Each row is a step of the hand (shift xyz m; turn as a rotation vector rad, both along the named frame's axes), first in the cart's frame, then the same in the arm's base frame.
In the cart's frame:
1: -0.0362 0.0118 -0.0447 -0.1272 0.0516 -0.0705
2: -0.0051 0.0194 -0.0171 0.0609 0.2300 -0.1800
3: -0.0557 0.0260 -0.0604 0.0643 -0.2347 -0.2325
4: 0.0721 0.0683 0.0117 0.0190 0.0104 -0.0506
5: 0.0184 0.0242 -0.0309 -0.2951 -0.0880 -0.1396
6: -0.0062 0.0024 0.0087 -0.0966 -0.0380 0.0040
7: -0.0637 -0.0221 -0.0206 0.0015 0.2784 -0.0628
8: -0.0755 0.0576 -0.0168 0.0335 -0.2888 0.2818
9: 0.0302 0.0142 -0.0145 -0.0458 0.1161 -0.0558
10: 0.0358 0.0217 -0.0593 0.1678 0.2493 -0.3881
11: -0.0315 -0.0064 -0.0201 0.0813 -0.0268 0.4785
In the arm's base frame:
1: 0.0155 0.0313 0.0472 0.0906 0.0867 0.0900
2: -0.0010 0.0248 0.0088 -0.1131 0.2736 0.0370
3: 0.0278 0.0522 0.0626 -0.1696 -0.1350 0.2575
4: -0.0561 0.0513 -0.0649 -0.0372 0.0268 0.0305
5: -0.0277 0.0321 0.0090 0.2056 0.0008 0.2684
6: 0.0094 -0.0005 -0.0057 0.0869 -0.0269 0.0501
7: 0.0480 -0.0063 0.0512 -0.0078 0.2799 -0.0551
8: 0.0658 0.0669 0.0222 0.0646 -0.3755 -0.1371
9: -0.0324 0.0155 -0.0055 0.0269 0.1325 0.0203
10: -0.0553 0.0388 0.0266 -0.2940 0.3592 0.1597
11: 0.0200 0.0048 0.0318 0.1195 -0.2130 -0.4203

